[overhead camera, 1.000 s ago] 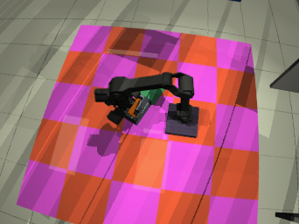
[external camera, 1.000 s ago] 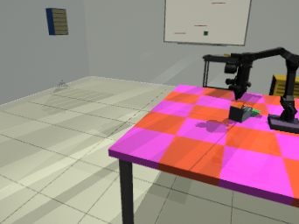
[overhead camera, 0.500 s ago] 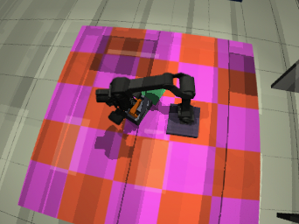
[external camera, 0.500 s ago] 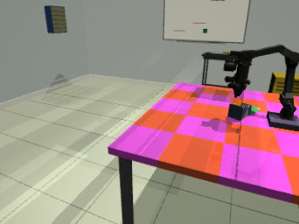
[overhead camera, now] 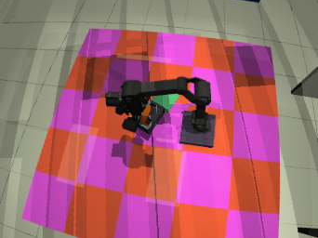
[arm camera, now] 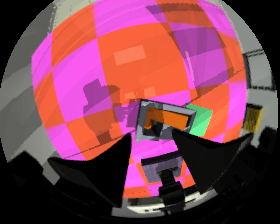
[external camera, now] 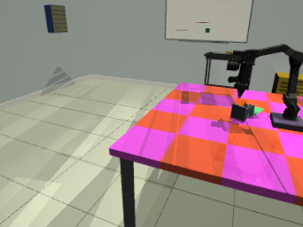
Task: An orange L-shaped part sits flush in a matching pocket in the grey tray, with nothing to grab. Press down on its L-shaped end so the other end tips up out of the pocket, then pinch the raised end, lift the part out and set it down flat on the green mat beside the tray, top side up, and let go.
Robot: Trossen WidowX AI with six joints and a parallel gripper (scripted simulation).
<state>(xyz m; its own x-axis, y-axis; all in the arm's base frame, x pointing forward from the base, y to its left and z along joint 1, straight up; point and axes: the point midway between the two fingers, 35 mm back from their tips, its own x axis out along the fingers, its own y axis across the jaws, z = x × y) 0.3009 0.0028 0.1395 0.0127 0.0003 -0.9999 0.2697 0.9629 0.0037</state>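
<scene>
Now: the orange L-shaped part 30 mm behind my gripper tip, 30 mm to the right of it and 100 mm below it. Round my gripper tip: green mat: 110 mm behind, 180 mm to the right, 160 mm below.
</scene>
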